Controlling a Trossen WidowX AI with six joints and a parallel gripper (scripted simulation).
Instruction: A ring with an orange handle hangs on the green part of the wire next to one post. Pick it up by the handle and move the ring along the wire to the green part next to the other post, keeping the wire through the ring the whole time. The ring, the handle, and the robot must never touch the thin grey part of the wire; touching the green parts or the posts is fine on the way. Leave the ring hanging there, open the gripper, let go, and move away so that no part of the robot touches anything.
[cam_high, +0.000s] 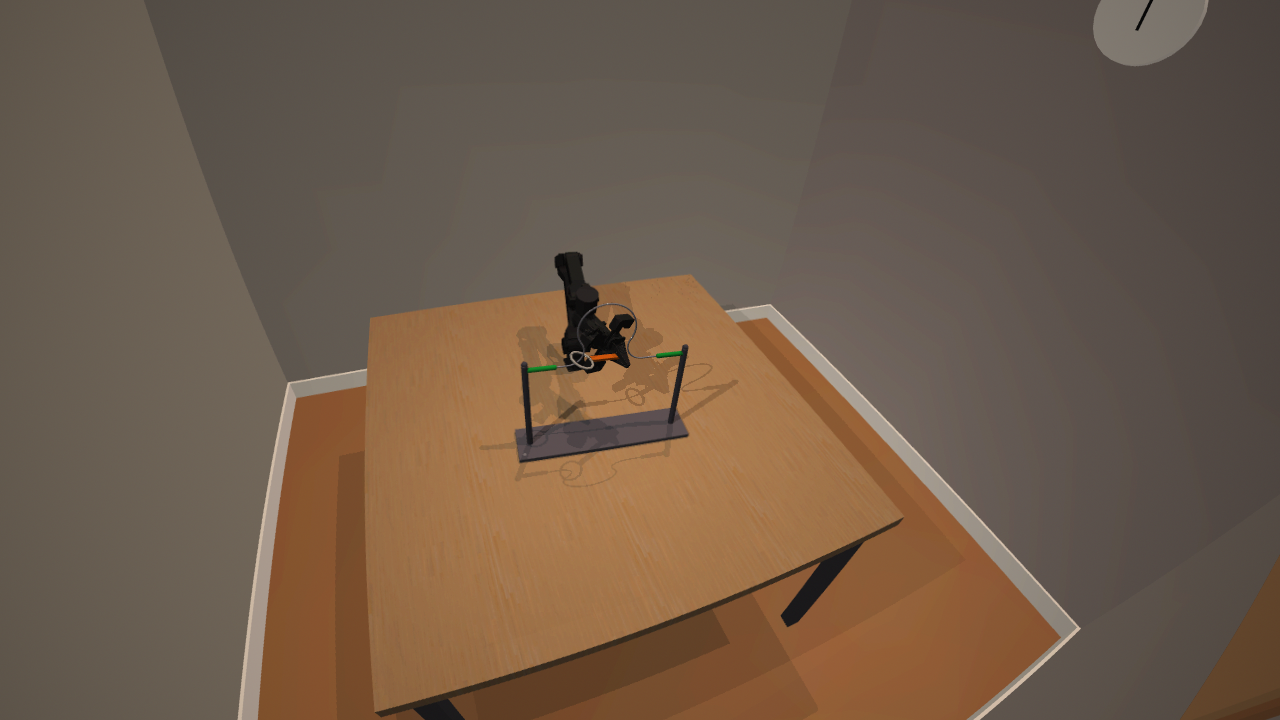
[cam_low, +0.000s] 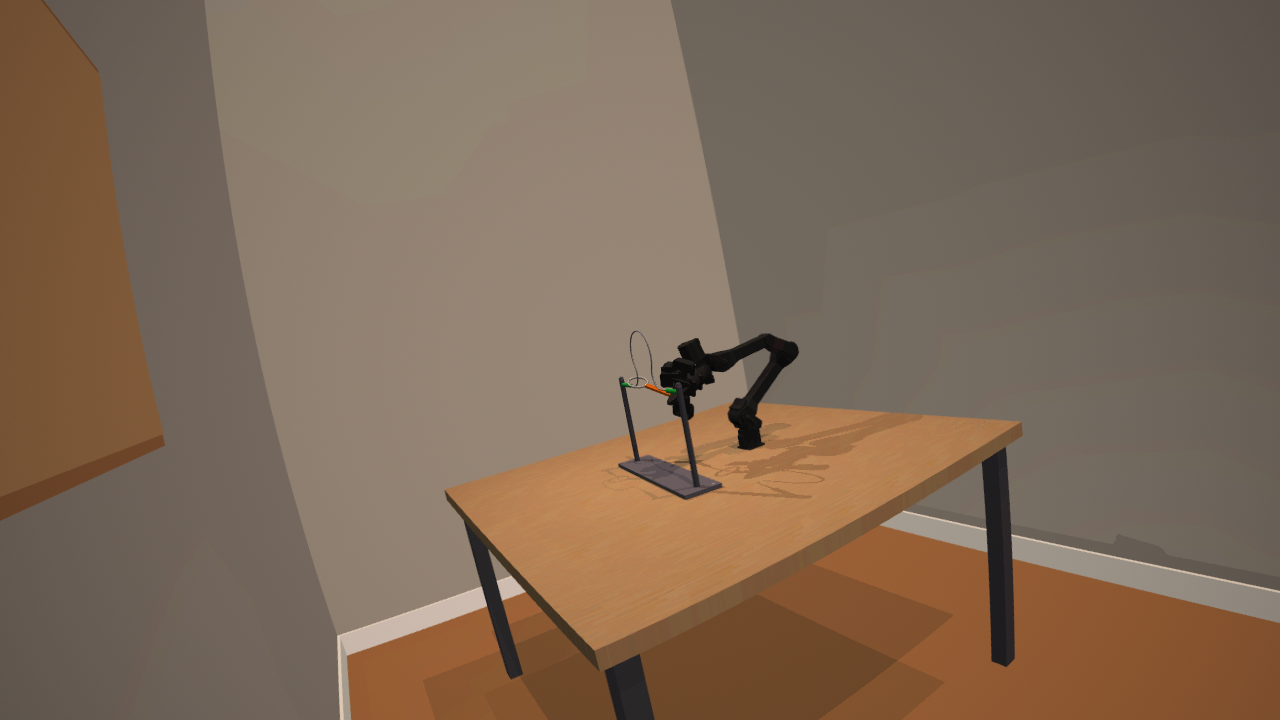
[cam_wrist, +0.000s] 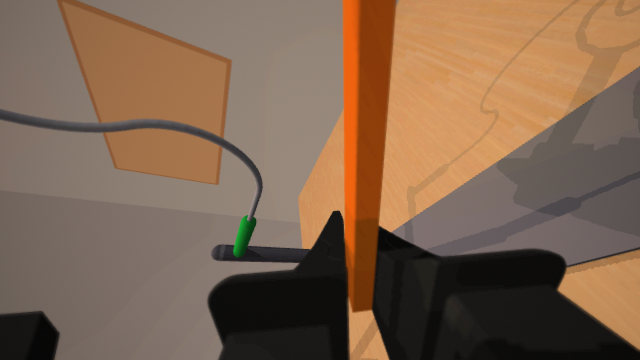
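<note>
Now: gripper tip 9 cm to the left of the ring with orange handle and 4 cm below it.
</note>
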